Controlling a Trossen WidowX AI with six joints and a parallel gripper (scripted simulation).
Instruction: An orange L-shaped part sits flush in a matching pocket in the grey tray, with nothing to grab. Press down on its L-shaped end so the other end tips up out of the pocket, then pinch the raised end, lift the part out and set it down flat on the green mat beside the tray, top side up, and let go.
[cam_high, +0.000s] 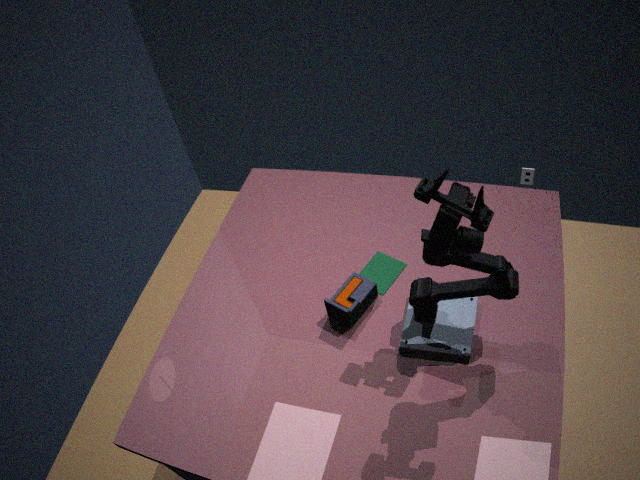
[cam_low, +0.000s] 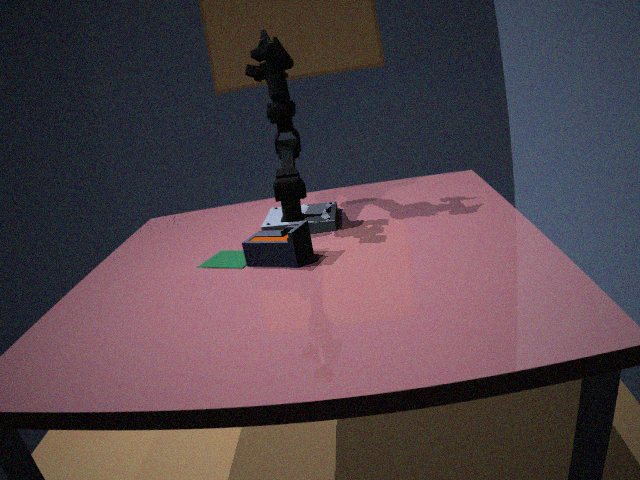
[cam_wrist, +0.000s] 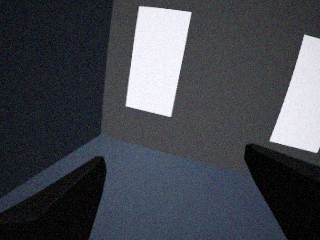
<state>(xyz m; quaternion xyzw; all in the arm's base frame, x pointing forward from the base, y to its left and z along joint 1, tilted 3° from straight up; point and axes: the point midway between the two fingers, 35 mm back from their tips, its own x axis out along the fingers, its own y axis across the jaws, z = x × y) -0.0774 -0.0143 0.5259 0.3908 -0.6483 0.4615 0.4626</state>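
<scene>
Now: gripper tip 340 mm short of the orange L-shaped part, 30 mm to the left of it and 550 mm above it. Also, from my gripper tip: green mat (280 mm ahead, 180 mm to the right, 610 mm below).
</scene>
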